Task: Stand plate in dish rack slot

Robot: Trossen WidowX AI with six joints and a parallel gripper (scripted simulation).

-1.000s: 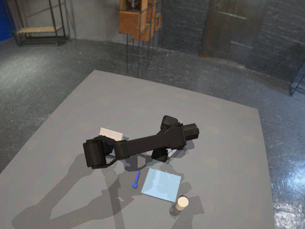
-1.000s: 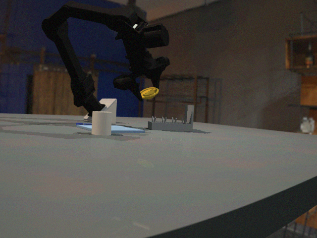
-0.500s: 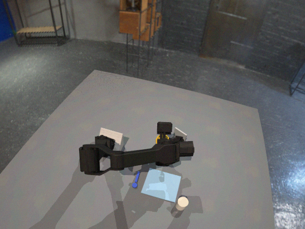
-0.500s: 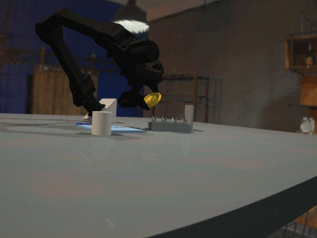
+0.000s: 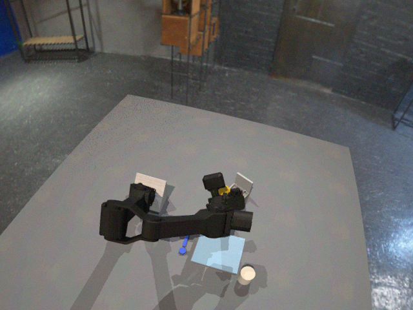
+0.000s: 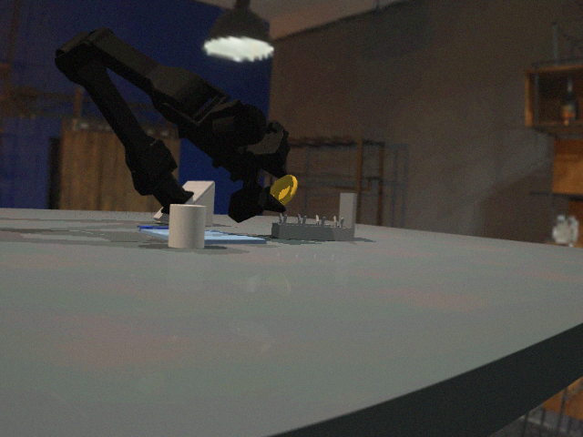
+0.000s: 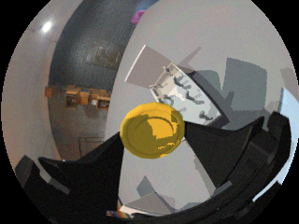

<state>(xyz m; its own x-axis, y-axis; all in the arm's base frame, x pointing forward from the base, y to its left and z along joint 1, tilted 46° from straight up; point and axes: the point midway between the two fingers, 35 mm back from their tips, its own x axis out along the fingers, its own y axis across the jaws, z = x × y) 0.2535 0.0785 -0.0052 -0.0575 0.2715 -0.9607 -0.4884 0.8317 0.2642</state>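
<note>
Right now my gripper tip is 40 mm short of the grey dish rack, 30 mm to the right of it and 50 mm above it. From my gripper tip the other things lie so: blue spoon (60 mm behind, 210 mm to the right, 70 mm below); light blue mat (50 mm ahead, 180 mm to the right, 70 mm below); yellow plate (10 mm to the right).
</note>
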